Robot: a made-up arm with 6 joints.
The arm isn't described. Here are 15 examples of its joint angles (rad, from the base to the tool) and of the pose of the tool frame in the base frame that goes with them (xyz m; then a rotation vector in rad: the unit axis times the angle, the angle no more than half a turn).
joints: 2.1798 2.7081 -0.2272 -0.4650 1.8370 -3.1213
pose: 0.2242 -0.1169 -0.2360 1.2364 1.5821 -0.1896
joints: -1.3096 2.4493 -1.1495 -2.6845 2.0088 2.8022
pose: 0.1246 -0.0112 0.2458 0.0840 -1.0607 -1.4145
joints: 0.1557 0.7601 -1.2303 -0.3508 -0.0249 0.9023
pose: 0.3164 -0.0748 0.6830 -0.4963 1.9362 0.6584
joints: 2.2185 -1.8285 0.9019 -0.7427 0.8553 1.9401
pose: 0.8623 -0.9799 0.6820 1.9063 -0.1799 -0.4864
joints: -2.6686 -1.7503 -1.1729 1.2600 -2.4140 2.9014
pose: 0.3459 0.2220 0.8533 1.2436 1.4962 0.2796
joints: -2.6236 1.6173 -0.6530 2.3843 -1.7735 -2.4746
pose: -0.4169 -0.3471 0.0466 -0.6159 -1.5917 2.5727
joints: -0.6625 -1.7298 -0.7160 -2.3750 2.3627 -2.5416
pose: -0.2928 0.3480 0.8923 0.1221 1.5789 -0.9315
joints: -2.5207 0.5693 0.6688 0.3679 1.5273 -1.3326
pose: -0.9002 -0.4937 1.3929 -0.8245 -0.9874 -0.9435
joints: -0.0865 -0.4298 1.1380 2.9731 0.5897 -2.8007
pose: -0.3564 0.1604 1.9206 -0.2725 -0.9794 -0.0921
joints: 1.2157 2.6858 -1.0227 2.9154 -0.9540 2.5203
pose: -0.1659 -0.0805 0.1170 -1.3480 1.8677 -0.4871
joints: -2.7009 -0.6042 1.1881 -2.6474 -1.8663 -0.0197
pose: 0.5388 0.1267 1.8481 -0.0724 0.4922 -0.0728
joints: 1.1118 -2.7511 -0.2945 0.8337 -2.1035 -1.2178
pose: -0.2870 -0.7793 0.0993 1.8282 0.2910 0.4061
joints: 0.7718 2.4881 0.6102 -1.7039 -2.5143 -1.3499
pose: 0.1391 0.1597 -0.5901 -0.1864 -1.4663 0.9598
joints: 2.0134 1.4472 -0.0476 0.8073 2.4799 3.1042
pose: -0.3330 0.9140 0.1202 -0.2991 -2.1675 -0.2018
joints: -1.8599 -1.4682 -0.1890 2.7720 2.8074 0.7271
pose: 0.3201 0.6479 1.2348 -1.8781 0.7344 1.6484
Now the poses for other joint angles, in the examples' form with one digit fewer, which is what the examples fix.
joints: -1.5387 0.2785 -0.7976 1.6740 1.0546 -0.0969
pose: 0.033 -0.617 0.944 -0.424 0.520 -0.023
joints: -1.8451 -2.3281 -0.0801 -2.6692 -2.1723 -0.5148
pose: 0.362 0.856 0.495 -0.321 1.092 0.337
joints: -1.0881 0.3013 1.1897 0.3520 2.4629 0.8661
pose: 0.159 -0.568 1.859 1.465 2.064 0.483
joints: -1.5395 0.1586 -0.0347 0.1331 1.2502 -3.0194
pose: -0.108 -0.704 1.317 1.562 -1.468 0.728
